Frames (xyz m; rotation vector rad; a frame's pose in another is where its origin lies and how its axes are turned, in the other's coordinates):
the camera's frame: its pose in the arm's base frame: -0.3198 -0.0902 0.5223 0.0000 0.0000 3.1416
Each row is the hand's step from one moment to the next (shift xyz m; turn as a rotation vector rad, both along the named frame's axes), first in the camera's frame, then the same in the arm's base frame.
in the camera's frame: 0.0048 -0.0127 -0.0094 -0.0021 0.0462 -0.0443
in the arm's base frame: -0.0048 0.0127 -0.0094 0.0021 -0.0462 -0.0443
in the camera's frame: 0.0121 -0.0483 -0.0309 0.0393 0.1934 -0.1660
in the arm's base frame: -0.0121 0.0483 -0.0309 -0.0393 -0.1934 -0.1660
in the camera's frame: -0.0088 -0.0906 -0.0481 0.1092 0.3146 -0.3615
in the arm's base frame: 0.0088 0.0906 -0.0481 -0.1092 -0.3146 -0.3615
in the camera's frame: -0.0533 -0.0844 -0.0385 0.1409 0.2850 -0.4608
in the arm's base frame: 0.0533 0.0844 -0.0385 -0.1409 -0.2850 -0.4608
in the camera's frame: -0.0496 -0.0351 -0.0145 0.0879 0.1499 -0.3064
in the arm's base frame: 0.0496 0.0351 -0.0145 -0.0879 -0.1499 -0.3064
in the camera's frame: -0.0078 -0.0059 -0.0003 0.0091 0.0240 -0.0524
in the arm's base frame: 0.0078 0.0059 -0.0003 -0.0091 -0.0240 -0.0524
